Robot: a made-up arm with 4 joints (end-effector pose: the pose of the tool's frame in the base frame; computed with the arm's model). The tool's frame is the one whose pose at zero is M. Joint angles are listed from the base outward.
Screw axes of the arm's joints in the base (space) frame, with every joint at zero. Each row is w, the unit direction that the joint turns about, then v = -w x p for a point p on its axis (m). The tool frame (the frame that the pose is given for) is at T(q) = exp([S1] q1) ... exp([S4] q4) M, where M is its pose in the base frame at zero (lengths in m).
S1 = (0, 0, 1, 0, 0, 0)
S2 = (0, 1, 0, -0.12, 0, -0.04)
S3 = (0, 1, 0, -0.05, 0, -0.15)
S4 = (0, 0, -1, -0.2, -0.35, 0)
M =
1 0 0 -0.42
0 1 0 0.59
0 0 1 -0.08
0 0 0 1
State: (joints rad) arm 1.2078 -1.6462 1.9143 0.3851
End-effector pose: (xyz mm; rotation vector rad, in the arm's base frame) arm -588.7 105.4 -78.4 -0.1971 0.1928 0.8177
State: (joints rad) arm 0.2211 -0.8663 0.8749 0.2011
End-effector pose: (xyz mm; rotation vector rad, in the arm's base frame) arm -374.4 526.9 -137.5 -0.0018 0.0084 0.0200
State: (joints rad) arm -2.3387 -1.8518 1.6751 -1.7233
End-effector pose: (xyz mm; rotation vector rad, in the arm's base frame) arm 388.6 299.4 -195.3 -0.1608 0.0797 -0.6138
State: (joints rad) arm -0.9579 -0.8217 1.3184 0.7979
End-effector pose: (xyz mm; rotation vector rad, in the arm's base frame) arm 370.4 381.4 -137.0 0.0452 0.5636 -1.7154
